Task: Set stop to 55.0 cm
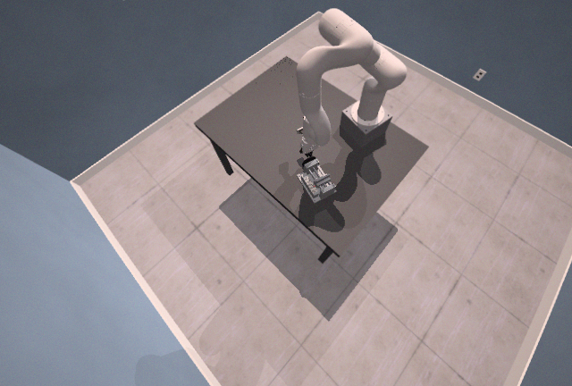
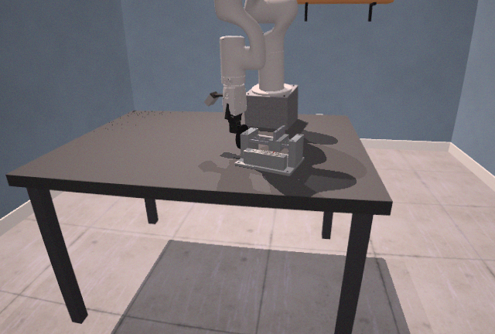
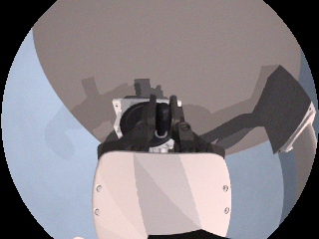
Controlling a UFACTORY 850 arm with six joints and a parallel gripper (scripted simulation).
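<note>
Now: the dark handle 10 mm to the left of my hand. From my hand the other things lie so: black handwheel (20 mm to the left, 10 mm below, 10 mm ahead); then grey stop fixture (170 mm to the left, 70 mm ahead, 10 mm below).
</note>
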